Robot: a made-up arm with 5 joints.
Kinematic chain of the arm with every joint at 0, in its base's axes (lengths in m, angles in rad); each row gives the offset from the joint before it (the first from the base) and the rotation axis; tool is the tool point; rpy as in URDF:
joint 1: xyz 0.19 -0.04 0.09 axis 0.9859 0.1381 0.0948
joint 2: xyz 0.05 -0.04 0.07 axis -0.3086 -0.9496 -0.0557
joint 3: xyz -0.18 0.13 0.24 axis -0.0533 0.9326 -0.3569
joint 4: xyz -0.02 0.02 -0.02 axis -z
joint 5: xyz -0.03 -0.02 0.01 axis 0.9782 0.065 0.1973
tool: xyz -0.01 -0.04 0 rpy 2.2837 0.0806 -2.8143
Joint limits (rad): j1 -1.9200..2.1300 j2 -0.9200..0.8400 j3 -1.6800..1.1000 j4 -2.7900..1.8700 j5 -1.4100..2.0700
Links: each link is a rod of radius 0.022 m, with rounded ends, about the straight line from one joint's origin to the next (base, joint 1, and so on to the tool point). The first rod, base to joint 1, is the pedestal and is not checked.
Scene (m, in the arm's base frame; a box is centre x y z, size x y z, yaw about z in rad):
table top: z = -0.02
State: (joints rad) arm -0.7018 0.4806 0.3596 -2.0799 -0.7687
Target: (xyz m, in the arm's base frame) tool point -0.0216 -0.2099 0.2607
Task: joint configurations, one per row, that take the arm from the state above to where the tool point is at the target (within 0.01 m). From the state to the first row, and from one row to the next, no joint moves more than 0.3 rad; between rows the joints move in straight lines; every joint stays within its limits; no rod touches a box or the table.
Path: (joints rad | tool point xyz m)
1: -0.4280 0.4960 0.3457 -1.9313 -0.8416 | 0.0098 0.1520 0.2202
2: -0.1543 0.5113 0.3319 -1.7827 -0.9146 | 0.0006 0.0980 0.2713
3: 0.1195 0.5267 0.3180 -1.6341 -0.9875 | -0.0065 0.0339 0.3042
4: 0.3933 0.5420 0.3041 -1.4855 -1.0604 | -0.0118 -0.0339 0.3179
5: 0.6671 0.5574 0.2902 -1.3369 -1.1334 | -0.0158 -0.1000 0.3133
6: 0.9408 0.5727 0.2764 -1.1883 -1.2063 | -0.0190 -0.1596 0.2931
7: 1.2146 0.5881 0.2625 -1.0397 -1.2792 | -0.0216 -0.2099 0.2607

